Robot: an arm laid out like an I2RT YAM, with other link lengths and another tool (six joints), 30 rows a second.
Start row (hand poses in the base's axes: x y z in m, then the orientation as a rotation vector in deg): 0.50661 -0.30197 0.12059 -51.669 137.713 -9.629
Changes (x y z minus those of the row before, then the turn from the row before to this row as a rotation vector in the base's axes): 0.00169 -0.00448 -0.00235 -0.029 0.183 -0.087; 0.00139 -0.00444 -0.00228 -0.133 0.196 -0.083; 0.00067 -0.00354 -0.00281 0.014 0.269 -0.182; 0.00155 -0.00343 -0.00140 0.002 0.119 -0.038; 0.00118 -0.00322 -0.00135 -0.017 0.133 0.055; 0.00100 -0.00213 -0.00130 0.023 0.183 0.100; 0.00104 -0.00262 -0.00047 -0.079 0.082 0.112; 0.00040 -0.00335 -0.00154 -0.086 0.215 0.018; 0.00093 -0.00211 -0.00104 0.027 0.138 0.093; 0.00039 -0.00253 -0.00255 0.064 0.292 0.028; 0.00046 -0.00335 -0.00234 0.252 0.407 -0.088; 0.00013 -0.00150 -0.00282 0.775 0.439 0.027; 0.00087 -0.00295 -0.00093 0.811 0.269 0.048; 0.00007 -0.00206 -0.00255 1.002 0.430 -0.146; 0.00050 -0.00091 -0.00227 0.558 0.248 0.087; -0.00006 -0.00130 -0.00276 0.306 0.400 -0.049; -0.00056 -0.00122 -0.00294 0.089 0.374 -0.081; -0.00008 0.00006 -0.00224 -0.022 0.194 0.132; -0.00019 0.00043 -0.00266 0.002 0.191 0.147; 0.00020 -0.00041 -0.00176 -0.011 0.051 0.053; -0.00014 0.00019 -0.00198 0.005 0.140 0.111; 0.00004 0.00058 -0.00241 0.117 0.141 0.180; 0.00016 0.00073 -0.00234 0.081 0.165 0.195
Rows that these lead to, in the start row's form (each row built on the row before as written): 0.50830 -0.30645 0.11824 -51.631 137.928 -9.622; 0.50969 -0.31089 0.11596 -51.649 138.165 -9.735; 0.51036 -0.31443 0.11315 -51.504 138.500 -9.675; 0.51191 -0.31786 0.11175 -51.492 138.628 -9.638; 0.51309 -0.32108 0.11040 -51.604 138.726 -9.584; 0.51409 -0.32321 0.10910 -51.766 138.843 -9.443; 0.51513 -0.32583 0.10863 -51.959 138.873 -9.465; 0.51553 -0.32918 0.10709 -52.081 139.073 -9.474; 0.51646 -0.33129 0.10605 -52.221 139.151 -9.349; 0.51685 -0.33382 0.10350 -52.311 139.397 -9.138; 0.51731 -0.33717 0.10116 -52.212 139.781 -8.688; 0.51744 -0.33867 0.09834 -52.032 140.064 -7.537; 0.51831 -0.34162 0.09741 -51.812 140.168 -6.405; 0.51838 -0.34368 0.09486 -51.313 140.475 -5.038; 0.51888 -0.34459 0.09259 -51.241 140.570 -4.213; 0.51882 -0.34589 0.08983 -51.147 140.909 -3.680; 0.51826 -0.34711 0.08689 -51.099 141.276 -3.437; 0.51818 -0.34705 0.08465 -51.317 141.398 -3.334; 0.51799 -0.34662 0.08199 -51.542 141.506 -3.198; 0.51819 -0.34703 0.08023 -51.624 141.531 -3.171; 0.51805 -0.34684 0.07825 -51.792 141.608 -3.065; 0.51809 -0.34626 0.07584 -51.998 141.632 -2.796; 0.51825 -0.34553 0.07350 -52.243 141.678 -2.556
